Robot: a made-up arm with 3 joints.
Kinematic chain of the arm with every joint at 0, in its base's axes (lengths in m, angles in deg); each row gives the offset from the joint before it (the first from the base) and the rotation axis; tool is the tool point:
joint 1: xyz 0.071 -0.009 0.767 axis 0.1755 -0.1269 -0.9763
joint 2: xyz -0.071 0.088 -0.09 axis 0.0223 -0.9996 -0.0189
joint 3: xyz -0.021 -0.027 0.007 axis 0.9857 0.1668 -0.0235
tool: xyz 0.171 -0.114 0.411
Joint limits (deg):
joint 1: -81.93..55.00
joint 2: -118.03..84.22
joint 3: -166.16..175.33
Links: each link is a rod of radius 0.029 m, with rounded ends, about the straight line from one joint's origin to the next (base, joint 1, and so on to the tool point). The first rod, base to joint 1, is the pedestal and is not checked.
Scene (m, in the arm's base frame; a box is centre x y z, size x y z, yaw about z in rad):
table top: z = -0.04
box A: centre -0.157 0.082 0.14 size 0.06 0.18 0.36 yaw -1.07
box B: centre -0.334 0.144 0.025 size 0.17 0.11 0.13 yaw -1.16
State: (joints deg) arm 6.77 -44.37 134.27
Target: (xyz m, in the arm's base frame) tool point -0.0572 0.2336 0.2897
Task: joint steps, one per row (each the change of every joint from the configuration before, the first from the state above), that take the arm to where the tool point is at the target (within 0.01 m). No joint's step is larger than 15 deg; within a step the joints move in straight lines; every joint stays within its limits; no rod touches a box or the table.
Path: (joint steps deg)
1: -2.22 -14.73 8.21
2: -2.21 -14.73 8.21
3: -2.22 -14.74 8.22
4: -2.21 -14.73 8.21
5: -2.22 -14.73 8.21
6: 11.22 14.35 -5.73
7: 11.22 14.34 -5.73
8: 11.22 14.35 -5.73
9: 11.22 14.34 -5.73
10: 11.21 14.35 -5.74

